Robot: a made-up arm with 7 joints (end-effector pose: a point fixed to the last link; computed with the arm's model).
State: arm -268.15 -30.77 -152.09 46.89 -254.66 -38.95 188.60
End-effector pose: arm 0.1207 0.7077 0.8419 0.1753 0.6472 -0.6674 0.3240
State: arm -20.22 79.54 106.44 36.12 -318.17 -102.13 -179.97
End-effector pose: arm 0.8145 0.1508 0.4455 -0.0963 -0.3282 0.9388 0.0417
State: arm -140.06 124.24 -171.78 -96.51 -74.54 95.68 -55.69
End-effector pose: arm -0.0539 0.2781 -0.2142 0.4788 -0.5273 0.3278 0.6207
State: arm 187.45 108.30 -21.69 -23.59 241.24 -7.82 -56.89
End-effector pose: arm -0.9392 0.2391 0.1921 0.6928 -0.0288 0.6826 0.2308
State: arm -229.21 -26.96 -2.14 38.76 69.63 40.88 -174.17
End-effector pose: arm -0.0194 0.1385 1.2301 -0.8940 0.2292 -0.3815 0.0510
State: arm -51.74 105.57 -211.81 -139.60 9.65 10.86 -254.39
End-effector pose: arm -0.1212 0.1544 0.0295 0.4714 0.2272 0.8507 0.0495
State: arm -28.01 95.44 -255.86 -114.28 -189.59 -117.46 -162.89
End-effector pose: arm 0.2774 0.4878 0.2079 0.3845 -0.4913 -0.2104 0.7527
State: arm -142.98 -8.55 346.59 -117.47 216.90 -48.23 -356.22
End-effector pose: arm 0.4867 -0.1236 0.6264 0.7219 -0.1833 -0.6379 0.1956
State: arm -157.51 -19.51 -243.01 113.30 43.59 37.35 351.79
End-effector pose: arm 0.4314 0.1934 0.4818 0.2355 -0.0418 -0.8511 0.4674
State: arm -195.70 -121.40 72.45 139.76 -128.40 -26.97 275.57
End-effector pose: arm 0.0038 0.3174 0.3046 0.4435 0.6555 0.2289 0.5667
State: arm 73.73 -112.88 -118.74 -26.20 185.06 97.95 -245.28
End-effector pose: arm -0.4478 0.6341 0.1755 -0.1824 0.8502 0.2563 0.4222
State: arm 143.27 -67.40 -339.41 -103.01 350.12 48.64 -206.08
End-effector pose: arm 0.5914 0.2498 0.1187 0.5238 0.0793 -0.8479 0.0191
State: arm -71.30 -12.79 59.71 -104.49 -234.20 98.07 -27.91
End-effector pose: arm -0.2887 -0.2582 0.5934 -0.2708 -0.3306 -0.1949 0.8828
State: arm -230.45 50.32 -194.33 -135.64 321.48 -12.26 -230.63
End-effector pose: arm -0.1022 -0.2929 0.1675 0.0793 -0.1890 -0.2397 0.9490
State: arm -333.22 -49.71 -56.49 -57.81 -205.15 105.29 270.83
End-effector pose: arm -0.6062 -0.0732 0.6022 -0.2199 -0.4967 -0.4310 0.7205
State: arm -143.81 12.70 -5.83 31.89 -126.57 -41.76 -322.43
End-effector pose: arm -0.3480 0.3477 1.1081 -0.2925 0.7316 -0.6144 0.0415
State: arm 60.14 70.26 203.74 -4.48 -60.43 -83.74 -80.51
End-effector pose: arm 0.4981 -0.7098 0.4880 0.3432 -0.1264 -0.8727 0.3236
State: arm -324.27 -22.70 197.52 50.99 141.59 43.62 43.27
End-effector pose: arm -0.3785 0.4677 1.0094 0.7437 -0.5786 0.2292 0.2439
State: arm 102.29 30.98 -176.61 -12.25 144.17 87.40 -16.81
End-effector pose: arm -0.0500 -0.5988 0.9444 -0.4733 0.0811 0.5276 0.7007
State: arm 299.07 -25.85 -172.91 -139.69 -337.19 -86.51 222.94
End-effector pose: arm 0.0894 0.0271 0.5055 -0.1556 -0.1827 -0.6004 0.7628
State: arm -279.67 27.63 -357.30 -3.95 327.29 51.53 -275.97
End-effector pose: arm 0.1107 -0.4860 1.1464 0.3527 -0.7237 -0.5874 0.0828
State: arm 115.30 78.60 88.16 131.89 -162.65 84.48 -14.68
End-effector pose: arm -0.4908 -0.1465 0.3672 -0.5836 0.2577 -0.5594 0.5292
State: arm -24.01 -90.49 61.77 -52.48 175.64 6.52 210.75
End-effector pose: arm -0.8560 -0.0081 0.1174 -0.2150 0.4951 -0.6912 0.4806
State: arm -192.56 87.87 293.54 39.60 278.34 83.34 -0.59
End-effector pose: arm -0.6928 -0.4349 0.3724 -0.8602 -0.4162 -0.0505 0.2902
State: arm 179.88 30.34 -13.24 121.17 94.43 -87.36 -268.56
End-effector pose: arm -0.3837 -0.1811 0.4487 -0.1048 -0.7127 -0.6406 0.2658
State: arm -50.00 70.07 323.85 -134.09 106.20 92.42 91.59
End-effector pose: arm 0.3176 -0.0436 0.4960 -0.3020 0.1689 0.9374 0.0402
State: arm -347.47 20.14 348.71 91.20 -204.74 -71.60 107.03
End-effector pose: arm 0.5018 -0.0030 0.5400 0.1561 -0.1767 0.7261 0.6459
